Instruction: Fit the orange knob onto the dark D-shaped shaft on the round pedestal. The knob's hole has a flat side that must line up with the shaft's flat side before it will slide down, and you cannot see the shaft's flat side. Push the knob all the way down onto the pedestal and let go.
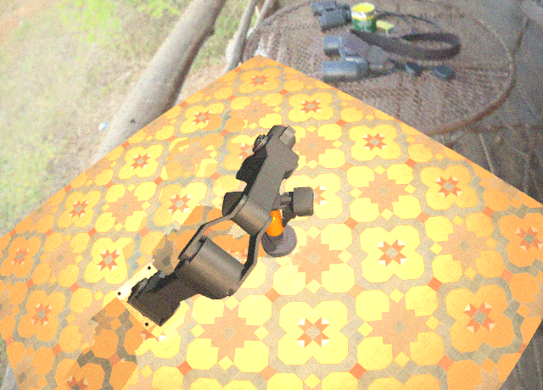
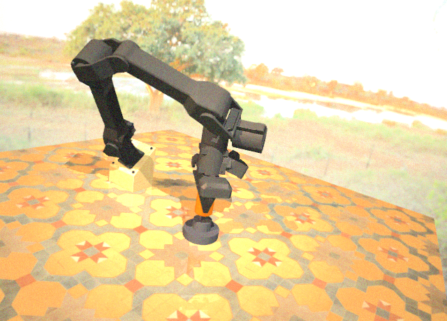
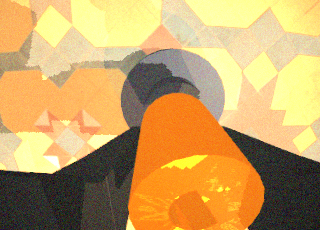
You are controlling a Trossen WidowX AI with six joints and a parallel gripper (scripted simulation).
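My gripper tip is 20 mm below the orange knob. From my gripper tip the other things lie so: round pedestal: 40 mm below.
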